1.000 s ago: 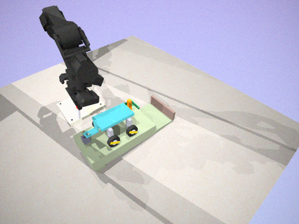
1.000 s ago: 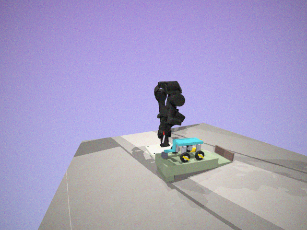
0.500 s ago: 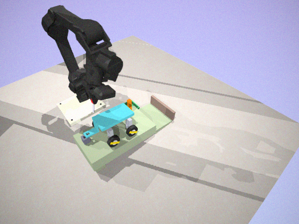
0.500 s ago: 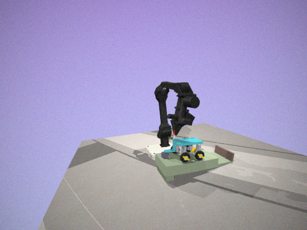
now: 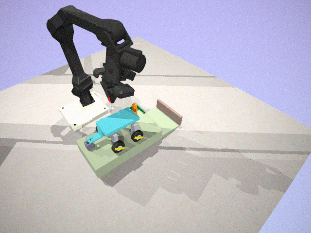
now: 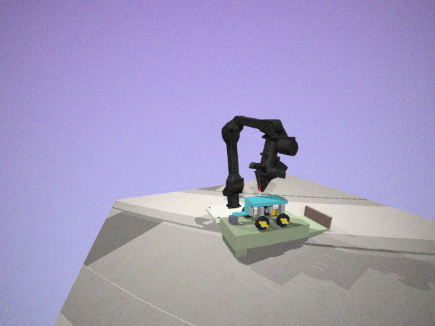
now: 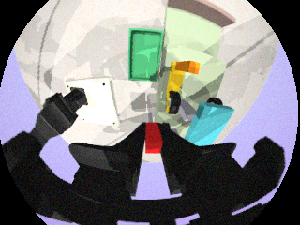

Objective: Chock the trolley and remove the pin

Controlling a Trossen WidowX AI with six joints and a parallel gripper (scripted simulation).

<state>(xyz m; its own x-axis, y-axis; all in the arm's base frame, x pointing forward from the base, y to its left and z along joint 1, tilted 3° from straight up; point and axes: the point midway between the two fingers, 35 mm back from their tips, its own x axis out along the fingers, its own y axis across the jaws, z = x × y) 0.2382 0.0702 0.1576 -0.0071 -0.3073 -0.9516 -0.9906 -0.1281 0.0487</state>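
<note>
Right now the yellow chock is 4 cm ahead of my gripper tip, 5 cm to the left of it and 7 cm below it. Round my gripper tip: red-headed stop pin: right at my gripper tip; then pale green ramp: 10 cm ahead, 3 cm to the right, 10 cm below; then cyan-topped trolley: 10 cm ahead, 3 cm to the right, 4 cm below.
</note>
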